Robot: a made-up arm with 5 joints.
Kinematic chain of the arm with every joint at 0, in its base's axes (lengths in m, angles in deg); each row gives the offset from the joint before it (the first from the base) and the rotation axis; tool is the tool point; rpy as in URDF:
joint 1: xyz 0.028 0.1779 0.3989 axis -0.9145 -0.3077 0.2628
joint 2: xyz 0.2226 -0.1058 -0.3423 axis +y
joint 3: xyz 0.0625 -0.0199 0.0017 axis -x
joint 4: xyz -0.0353 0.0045 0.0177 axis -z
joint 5: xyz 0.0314 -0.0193 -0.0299 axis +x
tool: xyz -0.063 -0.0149 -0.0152 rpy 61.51 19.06 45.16
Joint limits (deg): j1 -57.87..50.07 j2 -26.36..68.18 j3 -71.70..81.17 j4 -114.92..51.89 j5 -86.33..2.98
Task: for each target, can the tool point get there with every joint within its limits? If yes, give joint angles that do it. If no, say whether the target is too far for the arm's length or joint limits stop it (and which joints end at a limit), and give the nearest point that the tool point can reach.
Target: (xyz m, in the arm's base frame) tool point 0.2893 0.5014 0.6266
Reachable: no: joint limits stop it (at a limit: joint 1, joint 3, joint 4, joint 5) | nearest point 0.1451 0.3668 0.0642 | short by 0.596 m
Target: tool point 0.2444 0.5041 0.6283
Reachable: no: joint limits stop it (at a limit: joint 1, joint 3, joint 4, joint 5) | nearest point 0.1426 0.3680 0.0644 | short by 0.589 m
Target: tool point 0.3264 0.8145 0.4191
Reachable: no: too far | nearest point 0.1460 0.4343 0.0029 | short by 0.592 m
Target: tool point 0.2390 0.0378 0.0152
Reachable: yes | joints -2.49 17.16 -35.30 -12.34 -44.90
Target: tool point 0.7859 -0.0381 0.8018
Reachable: no: too far | nearest point 0.4155 -0.0490 0.3464 | short by 0.587 m
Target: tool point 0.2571 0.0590 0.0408
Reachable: yes | joints -11.31 -18.51 17.44 -55.53 -74.19
